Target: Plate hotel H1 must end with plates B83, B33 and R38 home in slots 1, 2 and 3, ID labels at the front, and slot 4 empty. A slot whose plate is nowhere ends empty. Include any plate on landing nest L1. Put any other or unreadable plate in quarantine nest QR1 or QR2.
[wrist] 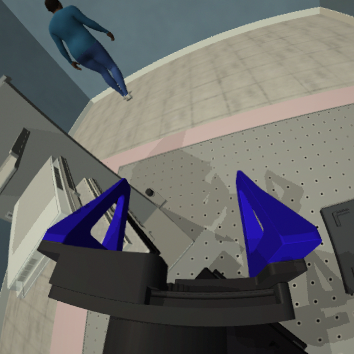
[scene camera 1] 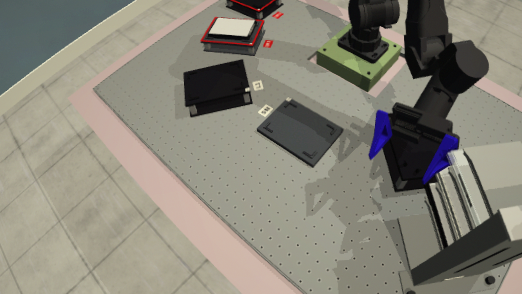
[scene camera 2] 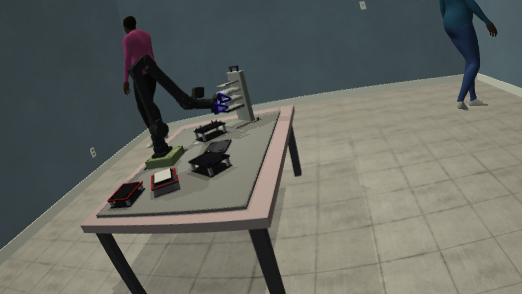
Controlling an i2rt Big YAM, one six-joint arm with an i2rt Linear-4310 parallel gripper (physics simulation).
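Frame: origin at the arm's base, x right, y ahead, z up, level; centimetres.
Where they show: gripper, fingertip midpoint: (wrist: 179,179) (scene camera 1: 395,169) (scene camera 2: 230,102); arm's base, link origin: (scene camera 1: 362,46) (scene camera 2: 162,153).
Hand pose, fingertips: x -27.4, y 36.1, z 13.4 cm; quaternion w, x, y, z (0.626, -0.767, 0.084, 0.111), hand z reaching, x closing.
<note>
Things, the pixels of their top centre, and the offset from my fingertips. "spot": a spot on its surface instead.
- thick white plate, top centre: (wrist: 27,207) (scene camera 1: 491,183) dz +5.7, dx -12.7, dy -3.6 cm
- Landing nest L1, top centre: (scene camera 1: 214,79) (scene camera 2: 207,157) dz -11.5, dx +48.3, dy -0.7 cm
- red-rimmed quarantine nest, surface spot: (scene camera 1: 230,49) spot: dz -16.6, dx +58.7, dy -14.5 cm
- red-rimmed nest, top centre: (scene camera 2: 124,189) dz -12.5, dx +70.0, dy -35.9 cm
- flat dark grey nest, top centre: (scene camera 1: 299,127) (scene camera 2: 216,145) dz -15.3, dx +24.1, dy -4.9 cm
My gripper (scene camera 1: 398,170) (scene camera 2: 223,103) (wrist: 179,179) is open and empty, close beside hotel H1 (scene camera 1: 460,256) (scene camera 2: 243,95) (wrist: 35,117). In the wrist view the left finger overlaps the hotel's stacked plates and the right finger is over the table. A thick white plate (scene camera 1: 469,192) (wrist: 36,220) lies in an upper slot, with more pale edges below; their IDs are unreadable. Landing nest L1 (scene camera 1: 217,82) (scene camera 2: 211,161) is empty. A white plate (scene camera 1: 232,27) (scene camera 2: 163,175) sits on a red-rimmed quarantine nest (scene camera 1: 230,49) (scene camera 2: 166,190); the other red-rimmed nest (scene camera 1: 255,9) (scene camera 2: 126,194) is empty.
A flat dark grey nest (scene camera 1: 300,131) (scene camera 2: 218,146) (wrist: 342,225) lies beside L1. A raised black nest (scene camera 1: 410,160) (scene camera 2: 210,131) stands under the gripper near the hotel. The arm's green base (scene camera 1: 345,67) (scene camera 2: 165,157) is at the table's far side. Two people stand beyond the table.
</note>
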